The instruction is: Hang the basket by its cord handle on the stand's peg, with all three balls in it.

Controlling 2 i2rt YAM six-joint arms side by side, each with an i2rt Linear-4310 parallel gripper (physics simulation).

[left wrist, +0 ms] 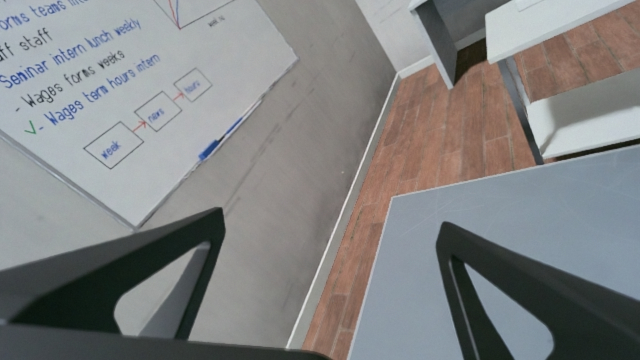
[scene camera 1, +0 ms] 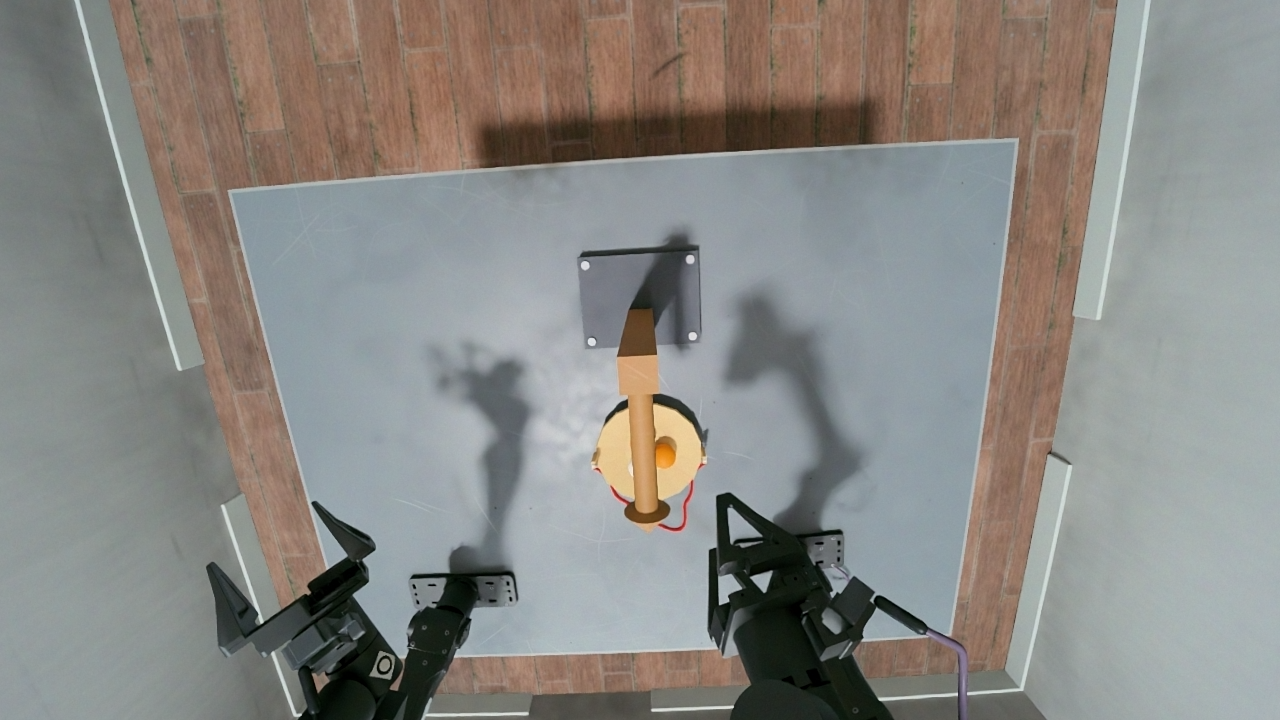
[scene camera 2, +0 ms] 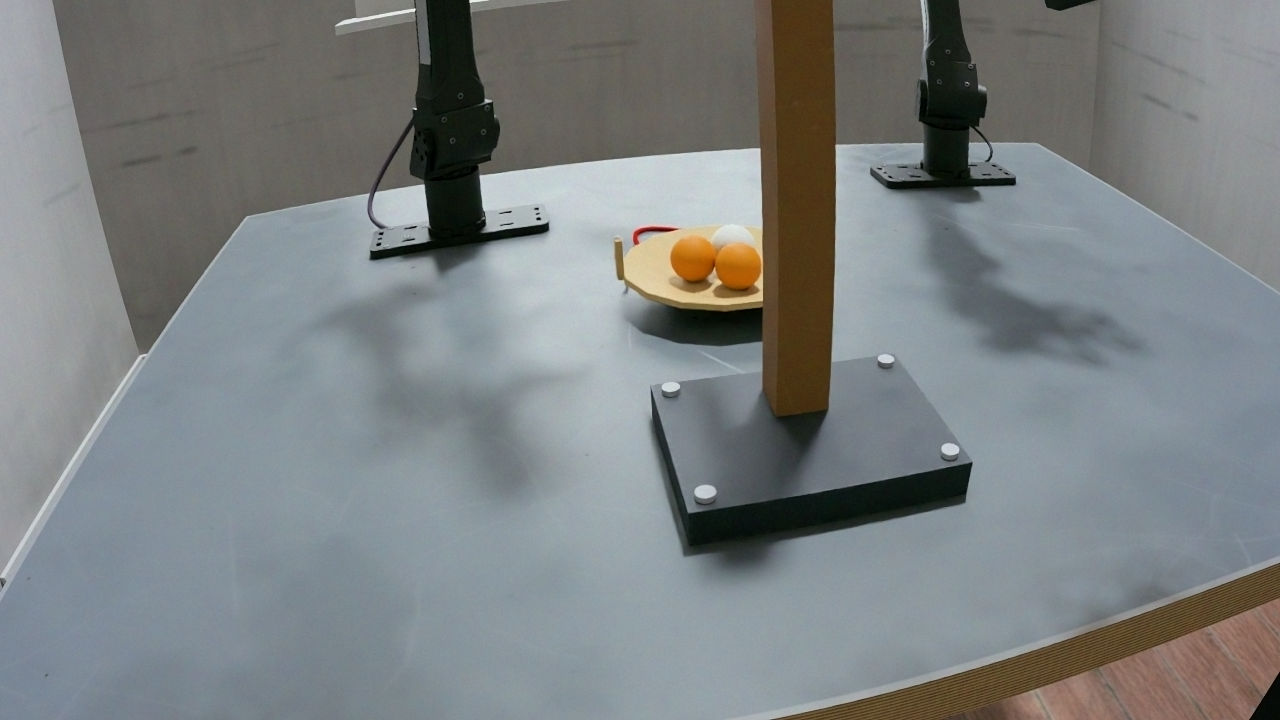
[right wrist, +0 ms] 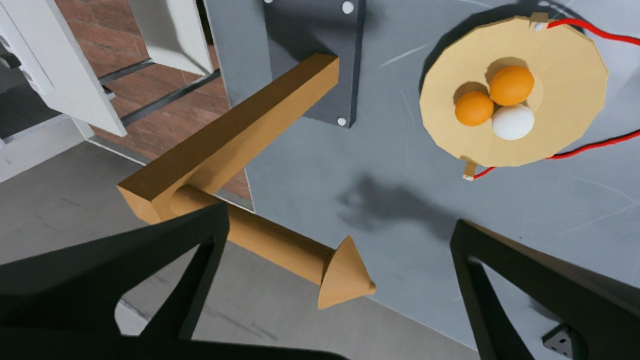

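Pixels of known places: left gripper, fingertip midpoint: [left wrist: 330,226] [scene camera 1: 263,531]; right gripper, fingertip midpoint: [scene camera 1: 718,522] [right wrist: 339,223]; left arm's base, origin of the base link: [scene camera 1: 464,589] [scene camera 2: 945,178]; right arm's base, origin of the base link: [scene camera 2: 458,234].
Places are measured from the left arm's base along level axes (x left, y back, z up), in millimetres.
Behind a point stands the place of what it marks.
Observation:
The pale yellow, shallow basket [scene camera 1: 613,443] @(z 21, x -311, y -293 mm) [scene camera 2: 644,268] @(z 24, x -433, y -258 mm) [right wrist: 565,90] @(z 20, x -392, y -222 mm) stands upright on the table. In the right wrist view it holds two orange balls [right wrist: 512,85] @(z 52, x -401, y -272 mm) [right wrist: 474,108] @(z 51, x -368, y -297 mm) and a white ball [right wrist: 513,121] @(z 51, x -363, y -256 mm). Its red cord handle [scene camera 1: 687,510] @(z 4, x -426, y -149 mm) [right wrist: 597,144] @(z 4, x -332, y -163 mm) lies slack to one side. The stand's brown peg [scene camera 1: 642,447] @(z 317, x -369, y -421 mm) [right wrist: 280,245] @(z 311, x -380, y -382 mm) sticks out high above the basket and carries nothing. My right gripper [scene camera 1: 718,523] @(z 322, x -439, y -338 mm) [right wrist: 339,223] @(z 322, x -439, y -338 mm) is open and empty, to the right of the peg's tip in scene camera 1. My left gripper [scene camera 1: 262,535] @(z 333, x 17, y -359 mm) [left wrist: 330,226] @(z 333, x 17, y -359 mm) is open and empty at the lower left, away from the basket.
The stand's brown post [scene camera 1: 638,331] @(z 209, x -370, y -513 mm) [scene camera 2: 796,205] @(z 166, x -377, y -514 mm) rises from a dark base plate [scene camera 1: 599,295] @(z 25, x -310, y -538 mm) [scene camera 2: 832,465] @(z 25, x -369, y -573 mm) behind the basket in scene camera 1. A whiteboard [left wrist: 165,165] hangs on the wall in the left wrist view. White furniture [left wrist: 590,115] stands beyond the table.

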